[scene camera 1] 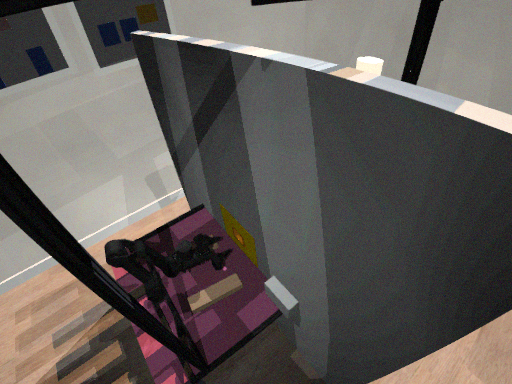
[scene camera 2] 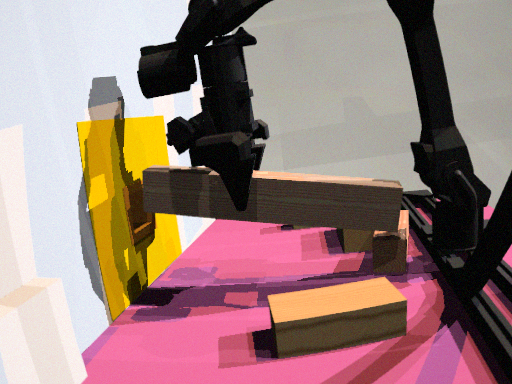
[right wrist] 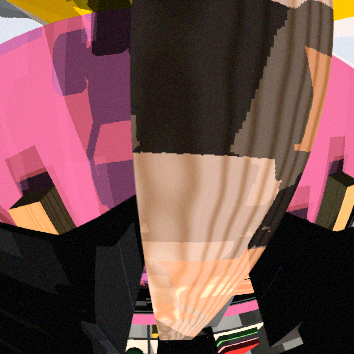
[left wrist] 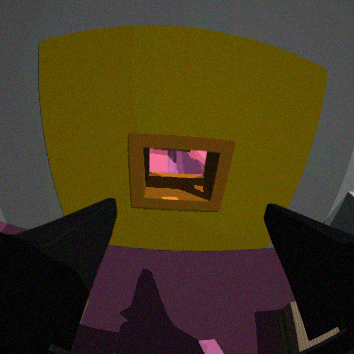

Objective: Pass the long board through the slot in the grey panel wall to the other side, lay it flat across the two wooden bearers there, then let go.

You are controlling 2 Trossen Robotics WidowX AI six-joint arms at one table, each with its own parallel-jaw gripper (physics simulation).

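Frame: origin at the left arm's base, x ahead, y left, z up, level; centimetres.
Seen in the pictures: left gripper, fingertip midpoint: [scene camera 1: 225,243] [left wrist: 194,210]; right gripper, fingertip midpoint: [scene camera 2: 245,205] [right wrist: 191,197]; left arm's base at its link origin: [scene camera 1: 158,296]; right arm's base at its link origin: [scene camera 2: 459,245].
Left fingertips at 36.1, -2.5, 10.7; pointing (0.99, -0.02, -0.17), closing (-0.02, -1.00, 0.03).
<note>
Offsets run from my left fingertips to a thing's top centre, as dx, dy, dz. "spot": to the spot under its first point.
The long board [scene camera 2: 300,200] [right wrist: 200,200] is held above the pink mat by my right gripper [scene camera 2: 248,177] [right wrist: 191,197], shut on it. Its left end is beside the orange-rimmed slot @(spot: +12.4, +0.3, -5.0) [scene camera 2: 144,231] [left wrist: 136,172] [scene camera 1: 239,238], partly covering it. Its right end is over a small wooden block @(+46.6, +7.9, -8.2) [scene camera 2: 389,252]; contact is unclear. No board shows through the slot in the left wrist view. On the other side of the grey panel wall [scene camera 1: 280,150], my left gripper [scene camera 1: 223,246] [left wrist: 194,210] is open and empty, facing the slot. One bearer @(-14.8, -11.8, -8.8) [scene camera 1: 215,292] lies beside it; another @(spot: -2.2, +9.1, -9.9) [scene camera 1: 215,245] is mostly hidden.
The yellow plate [scene camera 2: 155,150] [left wrist: 90,100] [scene camera 1: 250,252] surrounds the slot. On the right arm's side, one wooden block @(+37.9, -15.5, -8.8) [scene camera 2: 340,320] lies in front of the board and another @(+41.3, +16.7, -7.9) [scene camera 2: 357,240] behind it. A light grey block @(spot: +4.2, -32.6, -2.7) [scene camera 1: 281,294] sticks out from the wall.
</note>
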